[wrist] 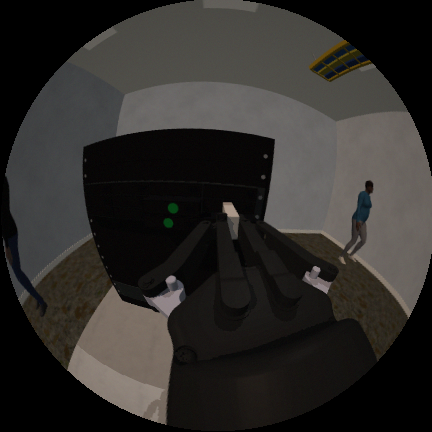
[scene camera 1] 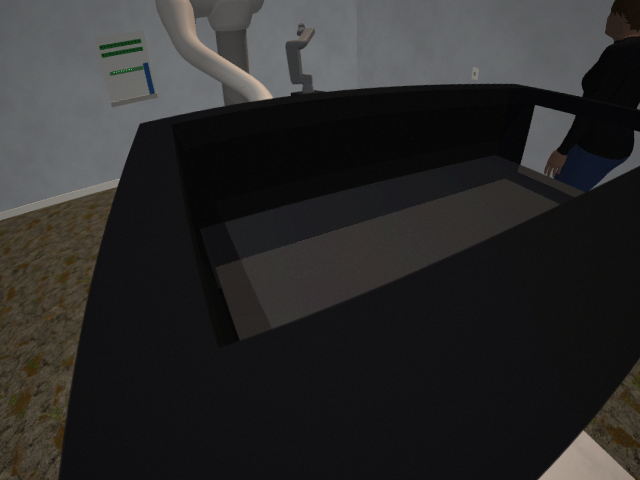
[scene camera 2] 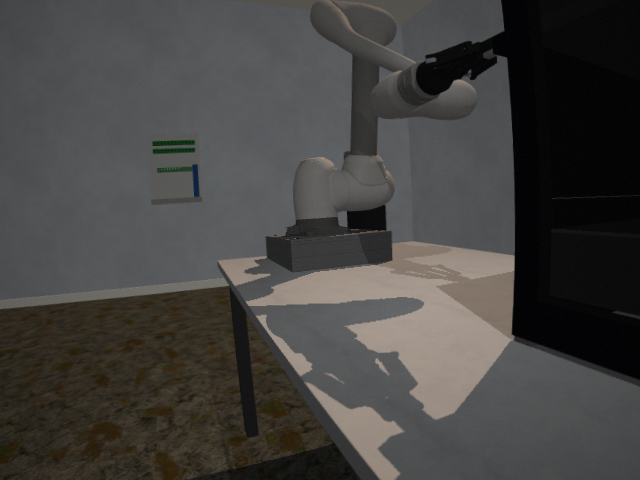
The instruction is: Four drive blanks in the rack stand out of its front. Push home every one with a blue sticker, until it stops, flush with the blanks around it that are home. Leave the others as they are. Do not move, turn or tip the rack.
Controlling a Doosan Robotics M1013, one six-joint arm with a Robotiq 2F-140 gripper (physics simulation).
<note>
The pictures show: the gripper and a black rack.
The gripper is seen too in the wrist view.
</note>
